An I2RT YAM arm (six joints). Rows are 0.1 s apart.
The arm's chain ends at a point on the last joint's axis. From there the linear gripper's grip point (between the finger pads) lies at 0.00 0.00 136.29 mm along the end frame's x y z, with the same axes.
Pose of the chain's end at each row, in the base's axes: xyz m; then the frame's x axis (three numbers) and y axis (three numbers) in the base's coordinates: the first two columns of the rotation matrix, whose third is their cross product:
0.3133 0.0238 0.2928 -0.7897 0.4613 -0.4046 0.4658 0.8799 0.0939
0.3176 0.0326 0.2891 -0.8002 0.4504 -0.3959 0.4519 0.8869 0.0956
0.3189 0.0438 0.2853 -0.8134 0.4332 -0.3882 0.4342 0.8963 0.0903
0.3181 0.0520 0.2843 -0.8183 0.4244 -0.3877 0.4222 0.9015 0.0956
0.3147 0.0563 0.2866 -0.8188 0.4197 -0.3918 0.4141 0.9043 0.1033
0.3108 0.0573 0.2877 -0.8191 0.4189 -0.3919 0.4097 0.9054 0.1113
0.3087 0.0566 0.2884 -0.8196 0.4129 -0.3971 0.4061 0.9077 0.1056
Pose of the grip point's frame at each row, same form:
0.3677 0.0082 0.1688 -0.7897 0.4613 -0.4046 0.4658 0.8799 0.0939
0.3713 0.0186 0.1646 -0.8002 0.4504 -0.3959 0.4519 0.8869 0.0956
0.3717 0.0308 0.1603 -0.8134 0.4332 -0.3882 0.4342 0.8963 0.0903
0.3713 0.0404 0.1593 -0.8183 0.4244 -0.3877 0.4222 0.9015 0.0956
0.3689 0.0457 0.1620 -0.8188 0.4197 -0.3918 0.4141 0.9043 0.1033
0.3655 0.0478 0.1632 -0.8191 0.4189 -0.3919 0.4097 0.9054 0.1113
0.3638 0.0464 0.1642 -0.8196 0.4129 -0.3971 0.4061 0.9077 0.1056

